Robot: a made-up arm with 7 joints. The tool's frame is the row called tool.
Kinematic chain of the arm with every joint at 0, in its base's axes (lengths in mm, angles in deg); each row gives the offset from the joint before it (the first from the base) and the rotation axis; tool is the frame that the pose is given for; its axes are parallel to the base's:
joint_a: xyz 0 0 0 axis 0 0.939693 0.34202
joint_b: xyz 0 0 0 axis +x
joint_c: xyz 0 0 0 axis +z
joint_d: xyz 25.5 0 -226.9 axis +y
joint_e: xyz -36.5 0 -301.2 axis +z
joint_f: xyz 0 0 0 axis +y
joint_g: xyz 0 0 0 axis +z
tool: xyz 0 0 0
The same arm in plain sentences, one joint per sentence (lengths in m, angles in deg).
The arm has seven revolute joints in a row. What follows holds with every joint at zero, and every direction is one of the base frame's. The first joint sits at the same point as the base frame's origin and turns about the direction (0, 0.9397, 0.342). The second joint sits at the same point as the first joint and turns about +x. The third joint sits at the same point as the second joint and turns about +z. The fourth joint sits 0.0255 m along +x and 0.2269 m along -z from the third joint and turns about +y. The fifth joint sits 0.0365 m along -x and 0.3012 m along -z from the fourth joint and turns about +z. The sixth joint sits at the same point as the fifth joint and turns about +y. The seventh joint sits at the same point as the sixth joint and turns about +z. The tool frame, which is the frame that the pose is given for, sits at the same point as the seventh joint; its axes are parallel to the base frame's.
